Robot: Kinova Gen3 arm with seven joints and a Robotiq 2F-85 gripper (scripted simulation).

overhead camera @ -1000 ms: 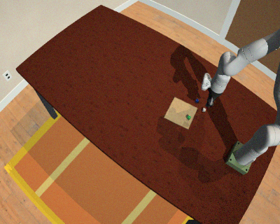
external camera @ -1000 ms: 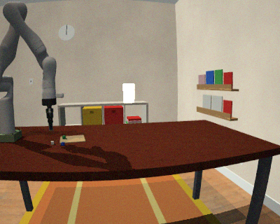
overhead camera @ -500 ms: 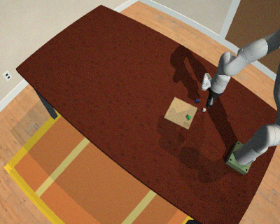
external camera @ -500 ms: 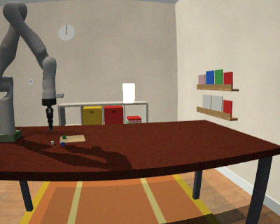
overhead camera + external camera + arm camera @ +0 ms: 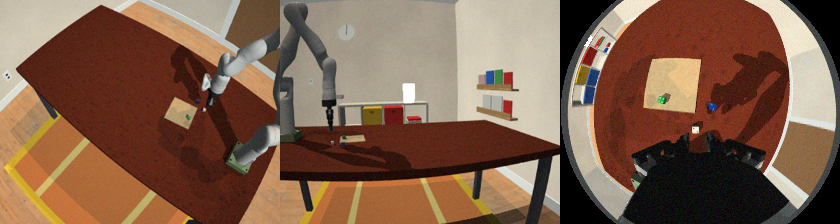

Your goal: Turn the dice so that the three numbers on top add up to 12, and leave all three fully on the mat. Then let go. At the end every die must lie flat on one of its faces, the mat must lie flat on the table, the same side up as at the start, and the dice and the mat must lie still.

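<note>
My gripper is now 8 cm above the white die. Also, from my hand: green die (4 cm ahead, 10 cm to the left, 8 cm below); then tan mat (9 cm ahead, 10 cm to the left, 9 cm below); then blue die (6 cm ahead, 2 cm to the right, 8 cm below).
</note>
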